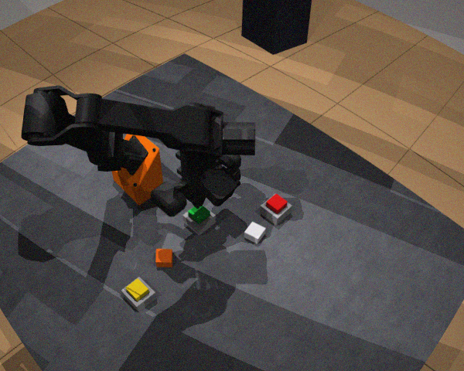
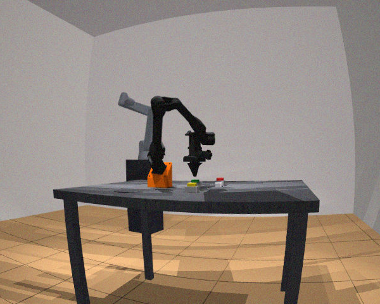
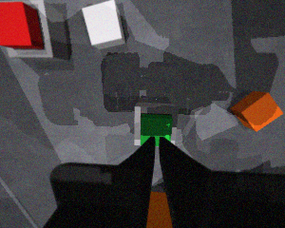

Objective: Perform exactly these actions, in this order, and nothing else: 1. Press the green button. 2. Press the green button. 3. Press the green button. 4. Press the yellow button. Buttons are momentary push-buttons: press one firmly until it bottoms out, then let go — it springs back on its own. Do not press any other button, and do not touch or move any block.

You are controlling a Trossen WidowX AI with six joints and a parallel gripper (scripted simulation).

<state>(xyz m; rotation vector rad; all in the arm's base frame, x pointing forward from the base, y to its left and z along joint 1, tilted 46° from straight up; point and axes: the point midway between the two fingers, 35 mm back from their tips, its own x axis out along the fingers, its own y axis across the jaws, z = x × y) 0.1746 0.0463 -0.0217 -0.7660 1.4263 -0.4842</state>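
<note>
The green button lies 20 mm below my gripper tip. Round my gripper tip: red button (80 mm ahead, 140 mm to the left, 20 mm below); orange block (40 mm ahead, 110 mm to the right, 40 mm below); white block (100 mm ahead, 70 mm to the left, 40 mm below).
</note>
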